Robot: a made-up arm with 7 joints. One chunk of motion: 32 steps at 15 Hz.
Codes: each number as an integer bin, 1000 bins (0 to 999) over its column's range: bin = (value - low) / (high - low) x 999, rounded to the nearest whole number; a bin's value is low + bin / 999 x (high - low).
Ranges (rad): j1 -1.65..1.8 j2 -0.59..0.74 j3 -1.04..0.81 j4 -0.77..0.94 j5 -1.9..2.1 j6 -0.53..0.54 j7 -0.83..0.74
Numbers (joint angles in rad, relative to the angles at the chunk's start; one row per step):
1: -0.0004 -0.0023 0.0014 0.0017 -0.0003 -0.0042 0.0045
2: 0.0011 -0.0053 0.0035 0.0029 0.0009 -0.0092 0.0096
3: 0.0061 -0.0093 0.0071 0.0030 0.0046 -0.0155 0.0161
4: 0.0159 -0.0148 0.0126 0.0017 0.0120 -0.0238 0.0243
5: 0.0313 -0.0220 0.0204 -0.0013 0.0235 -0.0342 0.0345
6: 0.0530 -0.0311 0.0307 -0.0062 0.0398 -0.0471 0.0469
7: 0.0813 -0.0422 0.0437 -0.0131 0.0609 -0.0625 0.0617
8: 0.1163 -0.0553 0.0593 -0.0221 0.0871 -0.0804 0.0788
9: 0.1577 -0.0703 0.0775 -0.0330 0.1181 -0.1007 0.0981
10: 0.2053 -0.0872 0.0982 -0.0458 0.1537 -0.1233 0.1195
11: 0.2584 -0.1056 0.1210 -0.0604 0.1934 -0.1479 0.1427
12: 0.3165 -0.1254 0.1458 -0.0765 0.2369 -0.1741 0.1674
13: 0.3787 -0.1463 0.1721 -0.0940 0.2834 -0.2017 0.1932
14: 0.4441 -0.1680 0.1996 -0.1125 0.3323 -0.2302 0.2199
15: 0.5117 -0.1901 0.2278 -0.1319 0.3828 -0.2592 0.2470
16: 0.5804 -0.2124 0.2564 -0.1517 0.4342 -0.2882 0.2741
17: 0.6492 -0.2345 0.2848 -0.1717 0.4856 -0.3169 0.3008
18: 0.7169 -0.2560 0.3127 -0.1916 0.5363 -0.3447 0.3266
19: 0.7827 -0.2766 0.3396 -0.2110 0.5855 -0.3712 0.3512
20: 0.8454 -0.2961 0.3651 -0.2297 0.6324 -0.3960 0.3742
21: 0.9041 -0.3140 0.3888 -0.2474 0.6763 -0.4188 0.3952
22: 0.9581 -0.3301 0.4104 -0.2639 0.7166 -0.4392 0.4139
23: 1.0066 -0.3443 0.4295 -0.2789 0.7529 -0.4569 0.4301
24: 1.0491 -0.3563 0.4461 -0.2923 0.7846 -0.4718 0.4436
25: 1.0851 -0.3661 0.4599 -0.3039 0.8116 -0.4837 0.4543
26: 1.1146 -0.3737 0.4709 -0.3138 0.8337 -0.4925 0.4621
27: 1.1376 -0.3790 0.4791 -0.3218 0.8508 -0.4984 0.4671
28: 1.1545 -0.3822 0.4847 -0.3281 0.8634 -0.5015 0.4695
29: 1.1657 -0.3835 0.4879 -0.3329 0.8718 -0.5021 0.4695
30: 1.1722 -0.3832 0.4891 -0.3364 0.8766 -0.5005 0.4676
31: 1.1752 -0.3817 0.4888 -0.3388 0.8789 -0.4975 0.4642
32: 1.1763 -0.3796 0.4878 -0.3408 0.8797 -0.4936 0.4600
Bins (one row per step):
1: 478 441 562 451 474 491 531
2: 478 439 563 452 475 486 534
3: 480 436 565 452 476 480 538
4: 482 432 568 451 478 473 544
5: 487 427 573 449 480 463 550
6: 493 420 578 446 484 451 558
7: 501 411 585 442 490 436 567
8: 511 402 594 437 496 420 578
9: 523 390 603 431 504 401 591
10: 537 378 615 423 513 380 604
11: 553 364 627 415 523 357 619
12: 569 349 640 405 534 332 635
13: 587 333 655 395 545 307 651
14: 606 317 669 384 558 280 668
15: 626 300 685 373 570 253 685
16: 646 284 700 361 583 226 703
17: 666 267 715 350 596 199 720
18: 685 251 730 338 608 173 736
19: 704 235 745 327 621 148 752
20: 723 221 759 316 632 125 766
21: 740 207 772 305 643 104 780
22: 755 195 783 296 653 85 792
23: 769 185 794 287 663 68 802
24: 782 176 802 279 670 54 810
25: 792 168 810 272 677 43 817
26: 801 162 816 267 683 35 822
27: 807 158 820 262 687 30 825
28: 812 156 823 258 690 27 827
29: 815 155 825 255 692 26 827
30: 817 155 826 253 693 28 826
31: 818 156 826 252 694 30 824
32: 818 158 825 251 694 34 821

